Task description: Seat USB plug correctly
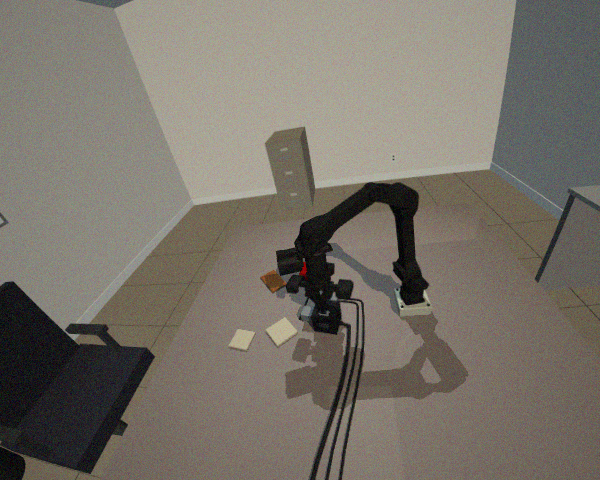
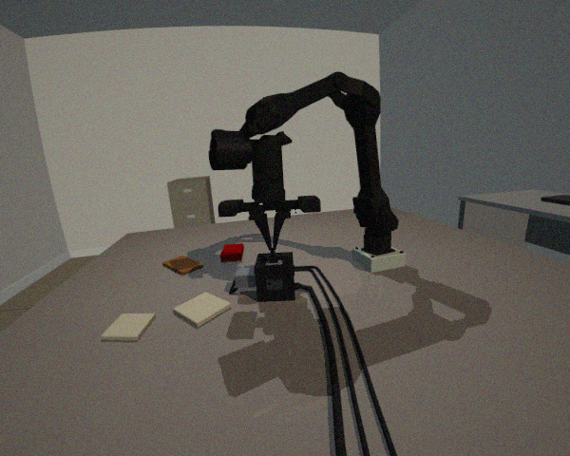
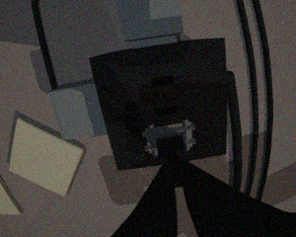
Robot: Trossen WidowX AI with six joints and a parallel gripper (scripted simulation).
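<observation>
Right now the grey USB plug is 2 cm below my gripper tip. Round my gripper tip: red block: 29 cm to the right, 9 cm below, 3 cm ahead; brown pad: 28 cm to the right, 18 cm ahead, 10 cm below.
</observation>
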